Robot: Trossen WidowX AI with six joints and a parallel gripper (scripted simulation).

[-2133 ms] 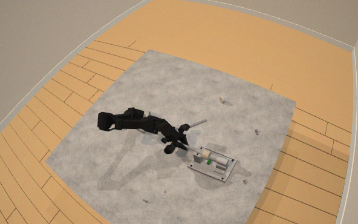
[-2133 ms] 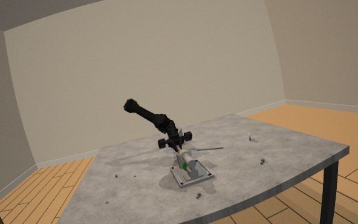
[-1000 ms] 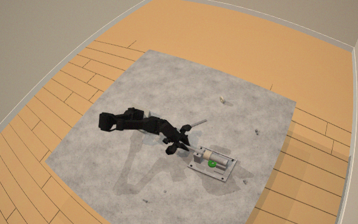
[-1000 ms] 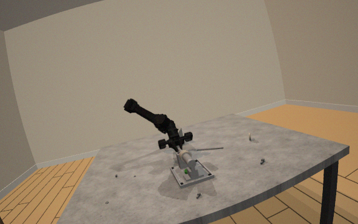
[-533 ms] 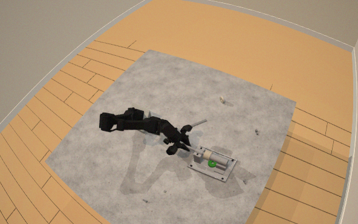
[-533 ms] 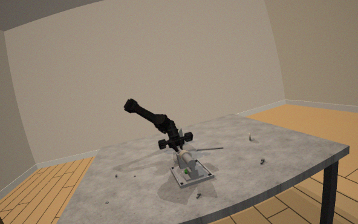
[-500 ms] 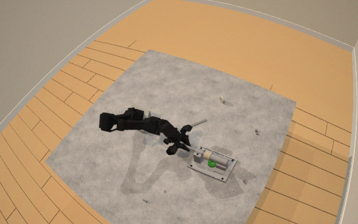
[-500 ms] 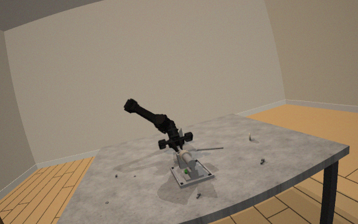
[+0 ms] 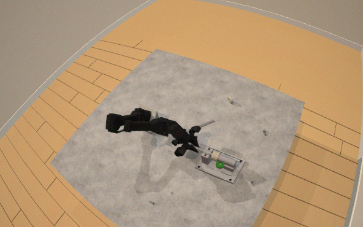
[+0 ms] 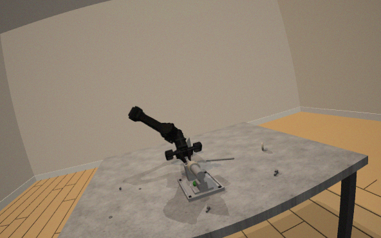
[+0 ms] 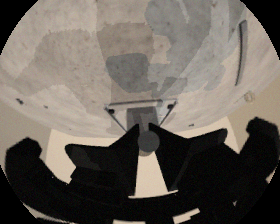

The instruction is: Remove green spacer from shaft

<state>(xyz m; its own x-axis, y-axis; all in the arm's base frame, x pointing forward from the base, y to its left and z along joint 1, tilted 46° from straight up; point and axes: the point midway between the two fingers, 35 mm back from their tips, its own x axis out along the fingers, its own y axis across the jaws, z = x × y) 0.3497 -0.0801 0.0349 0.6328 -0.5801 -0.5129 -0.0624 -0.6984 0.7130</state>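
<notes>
Now: the beige spacer 10 cm ahead of my gripper tip, 2 cm above it and 1 cm to the right of it. The rest, counted from my gripper tip: thin grey rod 19 cm to the left, 8 cm behind, 5 cm below; then shaft 4 cm ahead, 2 cm above; then green spacer 13 cm ahead, 4 cm below, 1 cm to the right.
</notes>
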